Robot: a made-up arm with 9 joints. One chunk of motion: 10 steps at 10 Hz.
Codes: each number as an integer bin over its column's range. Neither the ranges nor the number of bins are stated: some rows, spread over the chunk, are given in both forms.
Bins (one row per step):
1: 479 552 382 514 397 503
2: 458 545 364 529 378 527
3: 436 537 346 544 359 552
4: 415 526 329 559 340 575
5: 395 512 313 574 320 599
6: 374 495 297 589 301 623
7: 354 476 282 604 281 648
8: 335 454 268 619 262 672
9: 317 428 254 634 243 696
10: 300 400 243 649 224 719
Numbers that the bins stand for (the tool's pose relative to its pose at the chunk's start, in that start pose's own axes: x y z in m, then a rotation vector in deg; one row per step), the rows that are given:
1: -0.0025 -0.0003 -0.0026 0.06 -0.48 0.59
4: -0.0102 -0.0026 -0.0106 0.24 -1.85 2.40
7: -0.0175 -0.0071 -0.0177 0.42 -3.27 4.23
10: -0.0240 -0.0140 -0.0235 0.60 -4.64 6.01
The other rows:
2: -0.0050 -0.0009 -0.0053 0.12 -0.93 1.19
3: -0.0076 -0.0016 -0.0080 0.18 -1.39 1.82
5: -0.0126 -0.0039 -0.0130 0.30 -2.33 3.00
6: -0.0151 -0.0054 -0.0154 0.36 -2.79 3.60
8: -0.0198 -0.0091 -0.0198 0.48 -3.73 4.83
9: -0.0219 -0.0114 -0.0219 0.54 -4.18 5.43

